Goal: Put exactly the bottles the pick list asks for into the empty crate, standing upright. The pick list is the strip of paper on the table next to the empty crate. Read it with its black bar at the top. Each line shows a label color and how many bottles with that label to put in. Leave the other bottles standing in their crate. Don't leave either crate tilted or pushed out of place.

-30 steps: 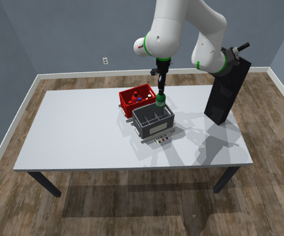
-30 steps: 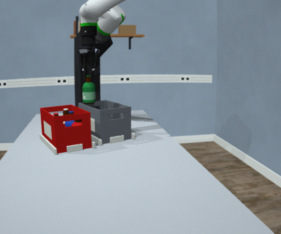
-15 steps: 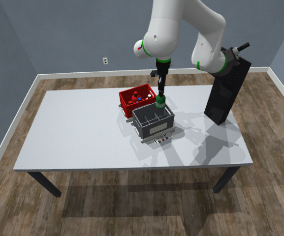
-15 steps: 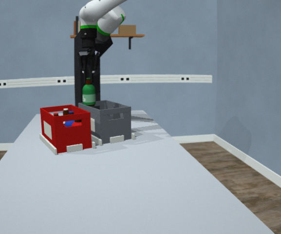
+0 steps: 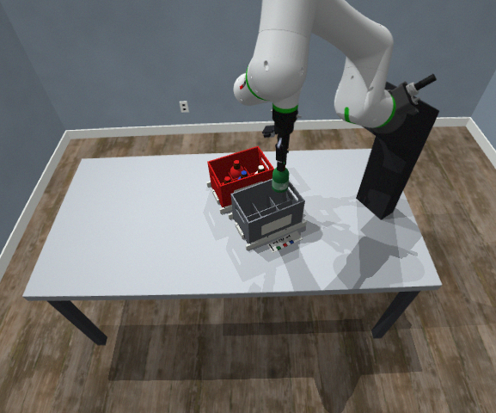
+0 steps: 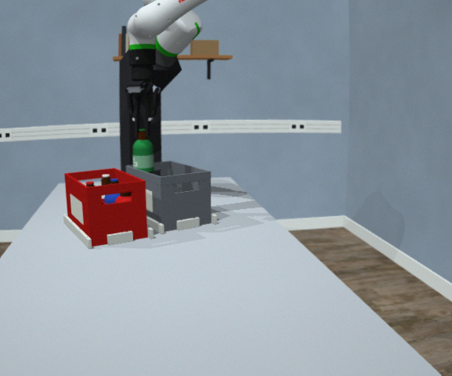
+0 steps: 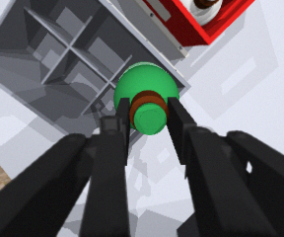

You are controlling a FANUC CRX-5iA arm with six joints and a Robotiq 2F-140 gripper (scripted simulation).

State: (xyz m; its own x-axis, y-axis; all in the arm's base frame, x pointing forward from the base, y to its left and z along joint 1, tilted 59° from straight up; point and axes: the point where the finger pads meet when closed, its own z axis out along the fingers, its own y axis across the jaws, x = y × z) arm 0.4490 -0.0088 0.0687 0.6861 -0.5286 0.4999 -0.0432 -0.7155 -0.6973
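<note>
My gripper is now 8 cm above the green-label bottle. From my hand the other things lie so: white-capped bottle: 12 cm ahead, 10 cm to the right, 23 cm below; grey crate: 3 cm ahead, 9 cm to the left, 23 cm below; blue-label bottle: 19 cm ahead, 4 cm to the right, 23 cm below.
</note>
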